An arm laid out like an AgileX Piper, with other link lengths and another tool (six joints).
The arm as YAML. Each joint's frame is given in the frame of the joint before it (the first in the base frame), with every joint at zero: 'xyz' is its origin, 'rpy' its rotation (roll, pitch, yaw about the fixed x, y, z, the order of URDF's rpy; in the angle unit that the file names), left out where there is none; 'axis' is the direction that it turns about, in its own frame. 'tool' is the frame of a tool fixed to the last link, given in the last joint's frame.
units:
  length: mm
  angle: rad
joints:
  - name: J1
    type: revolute
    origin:
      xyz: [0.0, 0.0, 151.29]
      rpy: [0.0, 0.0, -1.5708]
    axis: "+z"
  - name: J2
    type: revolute
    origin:
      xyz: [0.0, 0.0, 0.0]
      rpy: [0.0, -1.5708, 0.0]
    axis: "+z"
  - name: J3
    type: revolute
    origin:
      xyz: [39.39, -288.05, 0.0]
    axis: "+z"
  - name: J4
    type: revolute
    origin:
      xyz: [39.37, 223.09, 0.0]
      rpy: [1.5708, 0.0, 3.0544]
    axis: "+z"
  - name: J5
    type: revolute
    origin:
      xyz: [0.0, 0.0, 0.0]
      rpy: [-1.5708, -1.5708, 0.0]
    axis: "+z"
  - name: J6
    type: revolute
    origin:
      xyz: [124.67, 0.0, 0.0]
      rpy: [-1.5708, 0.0, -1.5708]
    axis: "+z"
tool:
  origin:
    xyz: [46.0, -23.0, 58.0]
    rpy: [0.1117, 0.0, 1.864]
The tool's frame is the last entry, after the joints.
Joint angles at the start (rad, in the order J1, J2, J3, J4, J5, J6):
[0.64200, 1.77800, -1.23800, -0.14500, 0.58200, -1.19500]
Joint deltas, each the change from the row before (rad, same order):
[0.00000, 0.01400, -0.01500, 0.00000, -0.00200, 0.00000]
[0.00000, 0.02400, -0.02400, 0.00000, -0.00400, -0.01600]
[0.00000, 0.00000, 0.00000, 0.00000, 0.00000, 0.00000]
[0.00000, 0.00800, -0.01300, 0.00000, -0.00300, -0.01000]
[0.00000, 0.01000, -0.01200, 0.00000, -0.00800, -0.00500]
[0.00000, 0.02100, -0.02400, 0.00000, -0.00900, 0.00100]
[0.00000, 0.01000, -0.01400, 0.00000, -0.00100, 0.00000]
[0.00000, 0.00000, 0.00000, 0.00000, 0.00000, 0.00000]
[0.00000, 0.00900, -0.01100, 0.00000, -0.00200, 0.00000]
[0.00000, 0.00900, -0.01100, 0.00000, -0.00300, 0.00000]
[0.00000, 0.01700, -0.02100, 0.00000, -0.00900, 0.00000]
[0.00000, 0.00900, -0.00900, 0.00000, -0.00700, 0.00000]
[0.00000, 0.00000, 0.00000, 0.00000, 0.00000, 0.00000]
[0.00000, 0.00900, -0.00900, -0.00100, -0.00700, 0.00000]
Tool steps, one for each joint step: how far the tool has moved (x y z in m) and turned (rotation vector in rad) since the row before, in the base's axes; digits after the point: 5 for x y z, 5 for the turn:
[0.00349, 0.00266, -0.00092, 0.00188, -0.00231, 0.00026]
[0.00522, 0.00379, -0.00257, -0.00482, -0.00697, 0.01415]
[0.00000, 0.00000, 0.00000, 0.00000, 0.00000, 0.00000]
[0.00277, 0.00201, 0.00064, 0.00027, -0.00877, 0.00888]
[0.00331, 0.00262, 0.00008, 0.00398, -0.00892, 0.00526]
[0.00610, 0.00483, -0.00067, 0.00805, -0.00894, 0.00034]
[0.00300, 0.00227, 0.00011, 0.00304, -0.00396, 0.00013]
[0.00000, 0.00000, 0.00000, 0.00000, 0.00000, 0.00000]
[0.00251, 0.00193, -0.00030, 0.00248, -0.00311, 0.00026]
[0.00261, 0.00203, -0.00023, 0.00312, -0.00387, 0.00039]
[0.00530, 0.00421, -0.00009, 0.00816, -0.01001, 0.00118]
[0.00263, 0.00216, -0.00050, 0.00449, -0.00530, 0.00092]
[0.00000, 0.00000, 0.00000, 0.00000, 0.00000, 0.00000]
[0.00267, 0.00206, -0.00055, 0.00376, -0.00584, 0.00134]

